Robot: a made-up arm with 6 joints.
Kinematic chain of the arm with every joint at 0, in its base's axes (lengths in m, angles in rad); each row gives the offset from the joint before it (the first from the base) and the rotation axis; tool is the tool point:
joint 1: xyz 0 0 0.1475 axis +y
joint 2: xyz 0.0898 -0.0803 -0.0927 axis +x
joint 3: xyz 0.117 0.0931 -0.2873 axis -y
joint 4: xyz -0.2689 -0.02 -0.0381 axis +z
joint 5: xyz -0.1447 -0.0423 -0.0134 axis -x
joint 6: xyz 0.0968 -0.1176 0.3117 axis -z
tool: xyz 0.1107 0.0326 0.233
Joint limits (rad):
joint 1: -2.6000..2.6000
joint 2: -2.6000..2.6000
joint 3: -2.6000..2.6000
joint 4: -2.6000..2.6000
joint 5: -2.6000..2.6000
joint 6: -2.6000..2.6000
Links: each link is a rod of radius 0.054 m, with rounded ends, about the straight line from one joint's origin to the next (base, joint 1, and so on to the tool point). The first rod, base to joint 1, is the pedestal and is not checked.
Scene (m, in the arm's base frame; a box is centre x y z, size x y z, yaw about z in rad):
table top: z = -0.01
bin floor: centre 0.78 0.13 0 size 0.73 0.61 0.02 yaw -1.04
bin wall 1: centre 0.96 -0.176 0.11 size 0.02 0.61 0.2 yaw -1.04
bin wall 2: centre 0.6 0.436 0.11 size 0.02 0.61 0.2 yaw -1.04
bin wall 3: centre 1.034 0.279 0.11 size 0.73 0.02 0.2 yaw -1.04
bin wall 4: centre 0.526 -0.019 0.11 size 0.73 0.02 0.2 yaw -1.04
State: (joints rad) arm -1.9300 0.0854 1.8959 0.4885 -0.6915 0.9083
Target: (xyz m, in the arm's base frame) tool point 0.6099 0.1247 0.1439
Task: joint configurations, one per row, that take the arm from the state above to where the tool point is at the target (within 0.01 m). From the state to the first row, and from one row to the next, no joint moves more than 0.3 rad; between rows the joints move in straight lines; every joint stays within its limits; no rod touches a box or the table.
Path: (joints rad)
1: -2.0536 0.3644 2.0240 0.5470 -0.4529 0.8507
2: -2.1773 0.6434 2.1522 0.6054 -0.2144 0.7931
3: -1.8800 0.6545 2.0137 0.6799 -0.1794 0.7848

